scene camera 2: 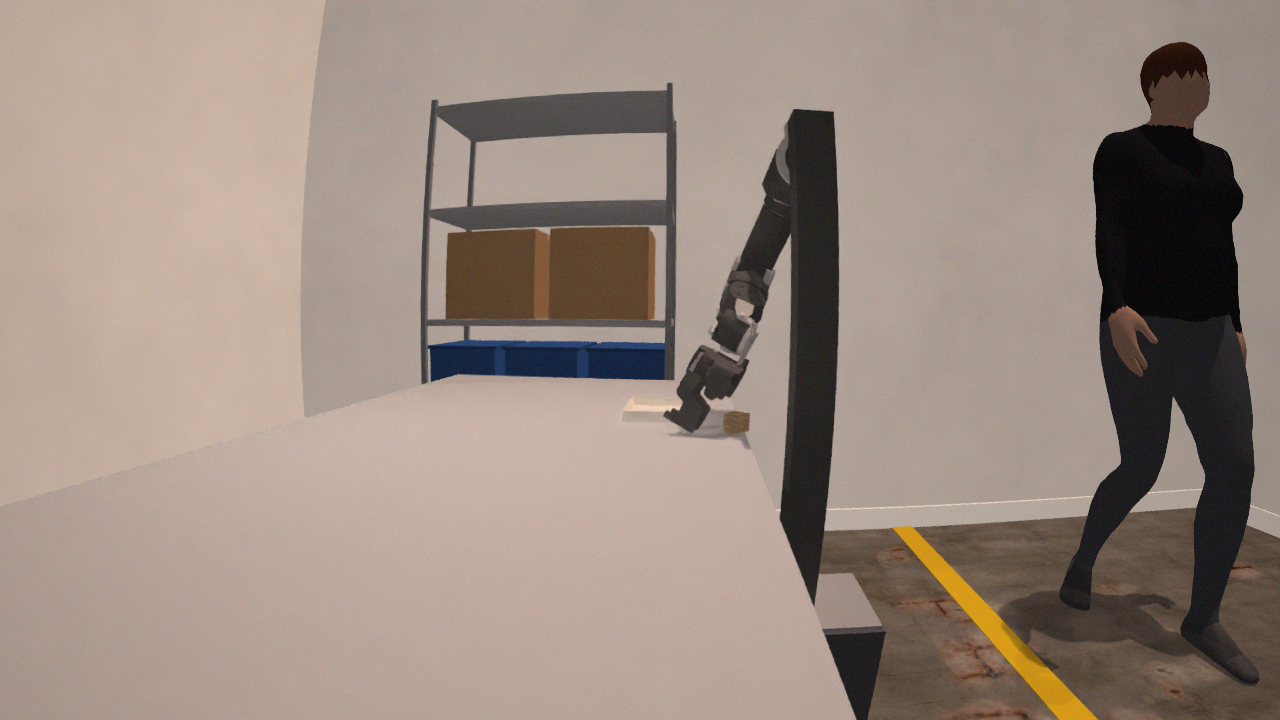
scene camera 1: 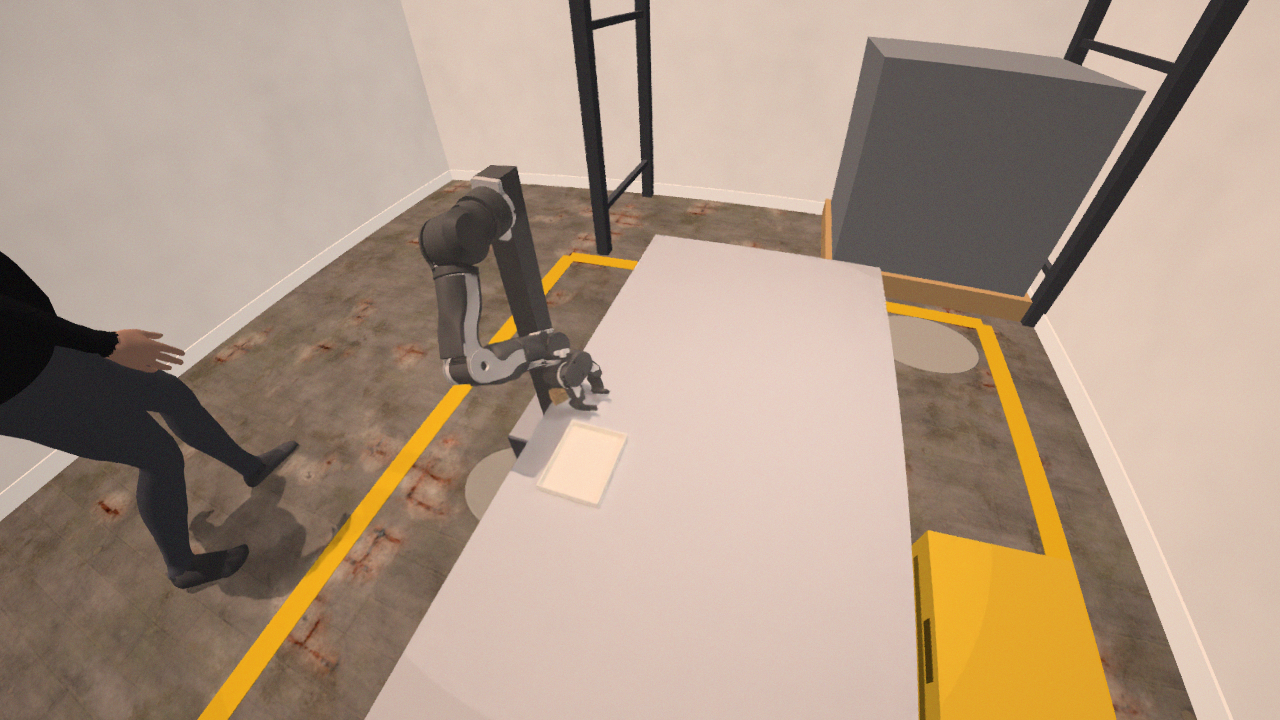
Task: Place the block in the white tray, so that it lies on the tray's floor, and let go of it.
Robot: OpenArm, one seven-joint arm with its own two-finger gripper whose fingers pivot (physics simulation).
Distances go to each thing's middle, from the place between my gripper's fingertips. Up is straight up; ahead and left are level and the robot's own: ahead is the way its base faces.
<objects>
Now: the white tray (scene camera 1: 581, 468) 16 cm to the right of my hand and 4 cm ahead of it.
</objects>
